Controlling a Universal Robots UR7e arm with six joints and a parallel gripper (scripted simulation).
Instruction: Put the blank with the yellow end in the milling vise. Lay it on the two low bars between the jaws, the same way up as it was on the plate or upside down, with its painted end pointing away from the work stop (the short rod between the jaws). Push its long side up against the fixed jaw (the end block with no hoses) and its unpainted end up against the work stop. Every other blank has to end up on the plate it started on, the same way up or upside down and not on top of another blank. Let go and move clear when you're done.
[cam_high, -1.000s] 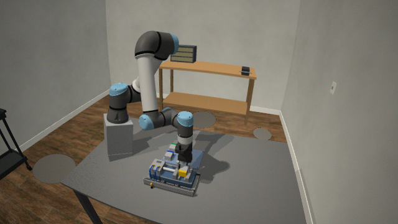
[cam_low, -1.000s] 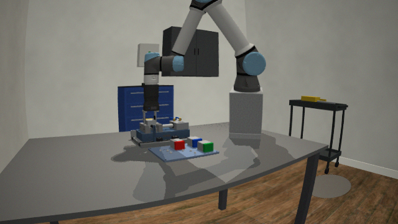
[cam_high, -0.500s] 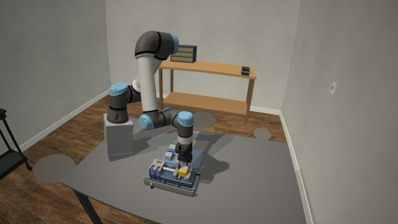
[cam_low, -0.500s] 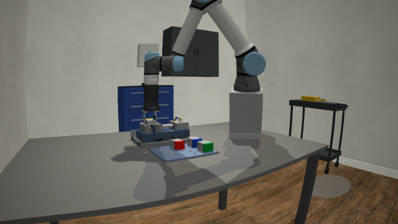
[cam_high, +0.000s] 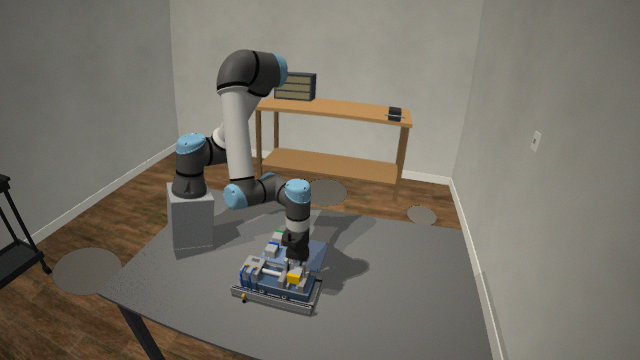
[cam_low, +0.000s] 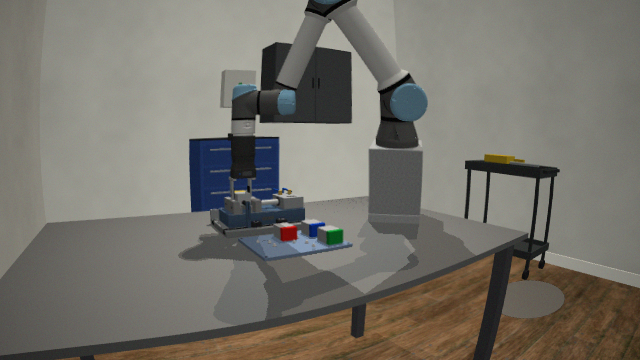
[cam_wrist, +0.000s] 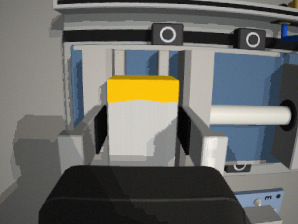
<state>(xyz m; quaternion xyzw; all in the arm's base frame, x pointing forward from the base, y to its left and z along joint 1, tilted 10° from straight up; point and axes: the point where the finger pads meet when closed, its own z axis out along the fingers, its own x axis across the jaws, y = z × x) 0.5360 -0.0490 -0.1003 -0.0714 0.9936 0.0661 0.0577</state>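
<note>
My gripper is now 2 cm above the yellow-ended blank. The rest, counted from my hand: hosed block 16 cm behind, 4 cm below, 2 cm to the right; then red-ended blank 16 cm to the left, 9 cm below, 9 cm behind; then work stop 5 cm to the left, 3 cm below.
</note>
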